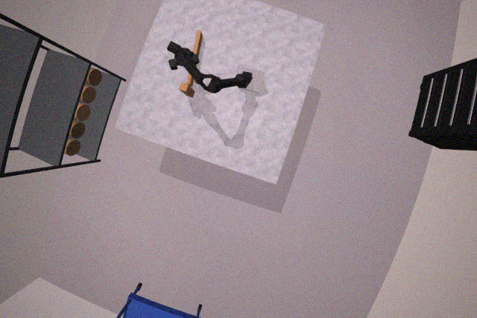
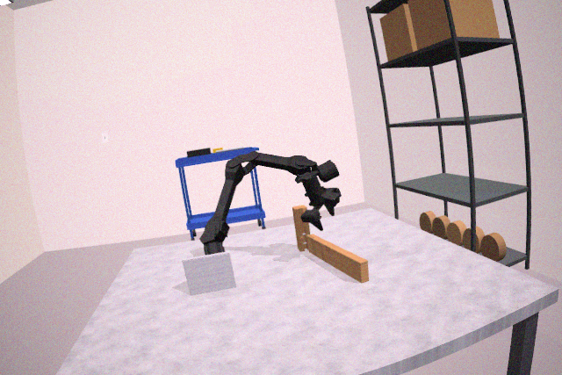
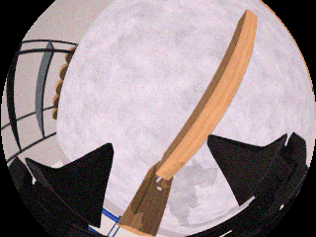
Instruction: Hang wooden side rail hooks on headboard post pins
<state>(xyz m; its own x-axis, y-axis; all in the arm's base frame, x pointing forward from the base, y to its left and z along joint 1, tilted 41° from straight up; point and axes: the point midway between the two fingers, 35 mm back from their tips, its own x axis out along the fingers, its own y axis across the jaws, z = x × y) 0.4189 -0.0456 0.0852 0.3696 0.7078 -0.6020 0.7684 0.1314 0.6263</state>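
The headboard post is 5 cm behind my gripper tip, 14 cm to the left of it and 4 cm below it.
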